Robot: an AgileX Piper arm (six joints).
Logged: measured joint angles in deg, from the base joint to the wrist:
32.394 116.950 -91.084 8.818 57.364 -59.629
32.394 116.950 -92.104 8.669 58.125 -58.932
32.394 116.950 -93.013 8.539 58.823 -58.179
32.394 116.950 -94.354 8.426 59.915 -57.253
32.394 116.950 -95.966 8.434 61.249 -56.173
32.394 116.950 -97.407 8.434 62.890 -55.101
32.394 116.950 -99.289 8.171 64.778 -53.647
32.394 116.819 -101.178 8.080 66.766 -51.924
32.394 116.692 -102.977 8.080 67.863 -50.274
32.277 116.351 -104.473 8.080 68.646 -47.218
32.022 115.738 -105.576 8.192 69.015 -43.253
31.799 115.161 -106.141 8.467 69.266 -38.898
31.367 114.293 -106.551 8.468 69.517 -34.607
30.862 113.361 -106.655 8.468 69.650 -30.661
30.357 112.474 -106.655 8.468 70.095 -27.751
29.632 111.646 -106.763 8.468 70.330 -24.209
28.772 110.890 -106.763 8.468 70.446 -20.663
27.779 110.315 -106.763 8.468 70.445 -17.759
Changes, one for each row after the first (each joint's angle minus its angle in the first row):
0.000 0.000 -1.020 -0.149 0.761 0.697
0.000 0.000 -1.929 -0.279 1.459 1.450
0.000 0.000 -3.270 -0.392 2.551 2.376
0.000 0.000 -4.882 -0.384 3.885 3.456
0.000 0.000 -6.323 -0.384 5.526 4.528
0.000 0.000 -8.205 -0.647 7.414 5.982
0.000 -0.131 -10.094 -0.738 9.402 7.705
0.000 -0.258 -11.893 -0.738 10.499 9.355
-0.117 -0.599 -13.389 -0.738 11.282 12.411
-0.372 -1.212 -14.492 -0.626 11.651 16.376
-0.595 -1.789 -15.057 -0.351 11.902 20.731
-1.027 -2.657 -15.467 -0.350 12.153 25.022
-1.532 -3.589 -15.571 -0.350 12.286 28.968
-2.037 -4.476 -15.571 -0.350 12.731 31.878
-2.762 -5.304 -15.679 -0.350 12.966 35.420
-3.622 -6.060 -15.679 -0.350 13.082 38.966
-4.615 -6.635 -15.679 -0.350 13.081 41.870

